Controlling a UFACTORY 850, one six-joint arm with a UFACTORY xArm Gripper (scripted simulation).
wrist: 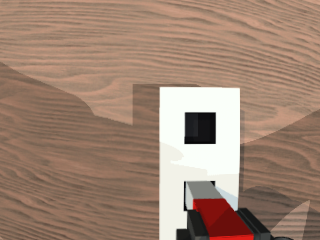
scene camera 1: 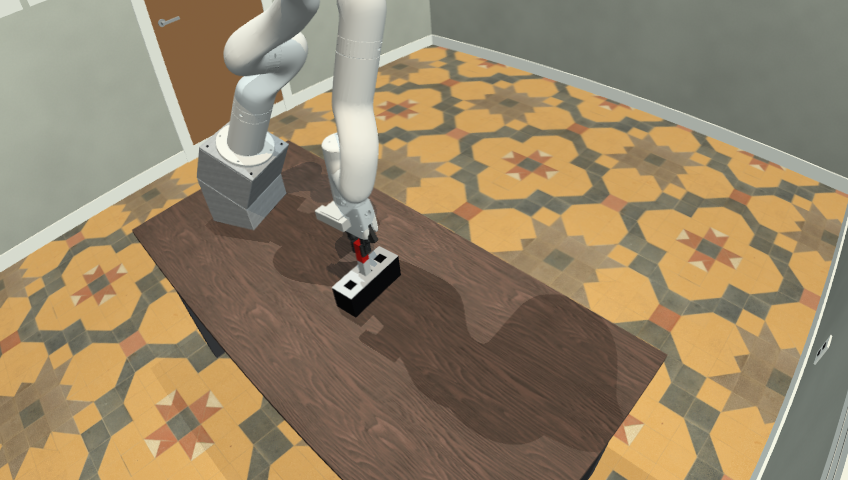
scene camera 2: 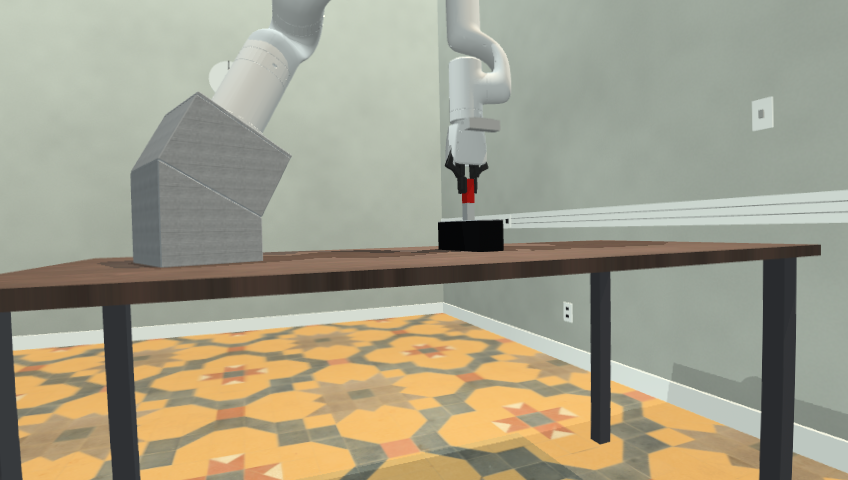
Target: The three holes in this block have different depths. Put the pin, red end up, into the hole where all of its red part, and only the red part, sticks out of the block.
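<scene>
A block appears in the pictures together with the gripper, and scene camera 1 shows the gripper too.
</scene>
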